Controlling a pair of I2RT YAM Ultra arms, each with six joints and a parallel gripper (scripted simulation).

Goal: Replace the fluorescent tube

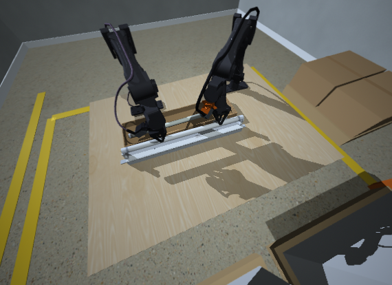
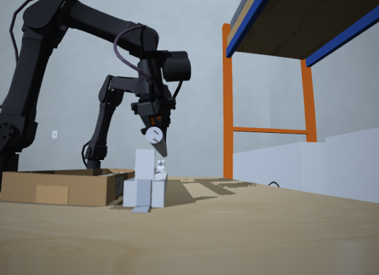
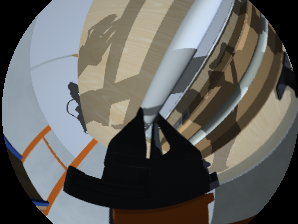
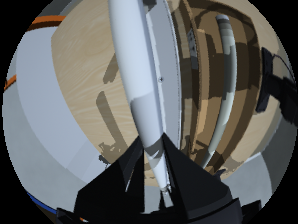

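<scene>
Right now the LED tube is 120 mm to the left of my right hand and 10 mm below it. The rest, counted from my right hand: brown carton 150 mm behind, 130 mm to the left, 90 mm below; white fixture 120 mm to the left, 60 mm below, 10 mm behind; old fluorescent tube 150 mm behind, 130 mm to the left, 100 mm below.
</scene>
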